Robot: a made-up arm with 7 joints. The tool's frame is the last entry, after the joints.
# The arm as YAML. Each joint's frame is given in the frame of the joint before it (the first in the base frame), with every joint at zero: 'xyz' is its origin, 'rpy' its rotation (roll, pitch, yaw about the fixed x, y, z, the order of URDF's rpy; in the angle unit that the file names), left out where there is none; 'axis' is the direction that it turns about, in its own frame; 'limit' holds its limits. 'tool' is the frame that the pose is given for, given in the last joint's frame.
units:
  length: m
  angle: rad
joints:
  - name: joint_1
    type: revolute
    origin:
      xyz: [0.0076, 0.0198, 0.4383]
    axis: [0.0, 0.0, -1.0]
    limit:
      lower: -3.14
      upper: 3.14
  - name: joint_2
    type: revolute
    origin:
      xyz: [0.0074, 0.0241, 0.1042]
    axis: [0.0, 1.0, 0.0]
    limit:
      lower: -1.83
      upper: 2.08
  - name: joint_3
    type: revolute
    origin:
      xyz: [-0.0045, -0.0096, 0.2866]
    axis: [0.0, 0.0, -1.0]
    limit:
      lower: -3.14
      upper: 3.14
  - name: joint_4
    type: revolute
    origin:
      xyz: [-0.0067, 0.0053, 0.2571]
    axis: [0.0, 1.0, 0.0]
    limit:
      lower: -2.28
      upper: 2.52
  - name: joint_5
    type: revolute
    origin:
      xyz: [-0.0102, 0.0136, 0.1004]
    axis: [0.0, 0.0, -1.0]
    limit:
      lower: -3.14
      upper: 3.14
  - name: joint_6
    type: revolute
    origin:
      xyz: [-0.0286, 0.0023, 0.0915]
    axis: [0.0, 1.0, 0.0]
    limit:
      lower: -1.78
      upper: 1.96
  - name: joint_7
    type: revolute
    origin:
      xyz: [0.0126, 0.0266, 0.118]
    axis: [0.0, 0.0, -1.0]
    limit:
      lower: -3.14
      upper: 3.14
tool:
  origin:
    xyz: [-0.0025, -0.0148, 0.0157]
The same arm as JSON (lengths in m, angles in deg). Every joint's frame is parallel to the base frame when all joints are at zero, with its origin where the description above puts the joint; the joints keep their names.
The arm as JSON. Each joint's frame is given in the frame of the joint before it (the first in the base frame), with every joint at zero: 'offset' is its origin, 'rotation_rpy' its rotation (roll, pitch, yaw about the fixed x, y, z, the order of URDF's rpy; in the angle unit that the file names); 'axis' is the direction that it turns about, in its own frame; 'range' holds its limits. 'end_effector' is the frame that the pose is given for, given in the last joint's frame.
{"length_unit": "m", "angle_unit": "deg", "chain": [
  {"id": "joint_1", "offset": [0.0076, 0.0198, 0.4383], "rotation_rpy": [0.0, 0.0, 0.0], "axis": "-z", "range": [-179.91, 179.91]},
  {"id": "joint_2", "offset": [0.0074, 0.0241, 0.1042], "rotation_rpy": [0.0, 0.0, 0.0], "axis": "+y", "range": [-104.85, 119.18]},
  {"id": "joint_3", "offset": [-0.0045, -0.0096, 0.2866], "rotation_rpy": [0.0, 0.0, 0.0], "axis": "-z", "range": [-179.91, 179.91]},
  {"id": "joint_4", "offset": [-0.0067, 0.0053, 0.2571], "rotation_rpy": [0.0, 0.0, 0.0], "axis": "+y", "range": [-130.63, 144.39]},
  {"id": "joint_5", "offset": [-0.0102, 0.0136, 0.1004], "rotation_rpy": [0.0, 0.0, 0.0], "axis": "-z", "range": [-179.91, 179.91]},
  {"id": "joint_6", "offset": [-0.0286, 0.0023, 0.0915], "rotation_rpy": [0.0, 0.0, 0.0], "axis": "+y", "range": [-101.99, 112.3]},
  {"id": "joint_7", "offset": [0.0126, 0.0266, 0.118], "rotation_rpy": [0.0, 0.0, 0.0], "axis": "-z", "range": [-179.91, 179.91]}
], "end_effector": {"offset": [-0.0025, -0.0148, 0.0157], "rotation_rpy": [0.0, 0.0, 0.0]}}

